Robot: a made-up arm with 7 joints.
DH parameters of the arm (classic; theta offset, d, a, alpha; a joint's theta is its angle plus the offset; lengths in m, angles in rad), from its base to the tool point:
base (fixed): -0.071 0 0 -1.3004
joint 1: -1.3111 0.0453 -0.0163 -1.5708
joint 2: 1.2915 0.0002 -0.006 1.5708
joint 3: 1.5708 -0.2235 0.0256 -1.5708
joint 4: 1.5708 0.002 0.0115 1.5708
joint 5: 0 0.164 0.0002 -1.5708
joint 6: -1.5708 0 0.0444 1.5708
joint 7: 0 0 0 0
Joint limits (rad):
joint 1: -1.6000..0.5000
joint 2: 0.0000..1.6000
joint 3: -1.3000..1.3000
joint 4: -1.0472..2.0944
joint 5: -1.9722..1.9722
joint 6: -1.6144..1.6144
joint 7: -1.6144..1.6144
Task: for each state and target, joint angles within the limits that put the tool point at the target. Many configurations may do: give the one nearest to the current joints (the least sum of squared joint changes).
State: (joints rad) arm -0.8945 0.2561 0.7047 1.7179 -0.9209 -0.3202 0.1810
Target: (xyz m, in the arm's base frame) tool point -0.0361 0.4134 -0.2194
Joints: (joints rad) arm -0.1149 1.0089 0.6799 1.7429 -0.9499 -0.3628 0.1810
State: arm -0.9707 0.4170 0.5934 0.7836 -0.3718 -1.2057 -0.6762
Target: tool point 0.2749 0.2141 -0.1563
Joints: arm -0.7057 0.3025 0.6312 0.5572 -0.3595 -1.3588 -0.6762
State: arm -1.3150 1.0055 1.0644 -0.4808 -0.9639 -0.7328 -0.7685
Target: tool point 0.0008 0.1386 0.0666
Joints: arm -1.2870 1.1228 1.1928 -1.0472 -0.3785 -1.1827 -0.7685
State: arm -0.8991 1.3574 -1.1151 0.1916 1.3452 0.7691 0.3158
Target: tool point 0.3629 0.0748 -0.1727
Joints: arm -1.0953 0.7203 -1.1809 0.5487 1.2863 0.6145 0.3158
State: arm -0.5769 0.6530 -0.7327 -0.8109 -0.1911 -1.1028 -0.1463
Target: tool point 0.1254 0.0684 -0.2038
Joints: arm -0.1931 0.9106 -0.8538 -0.3195 -0.1877 -1.0586 -0.1463
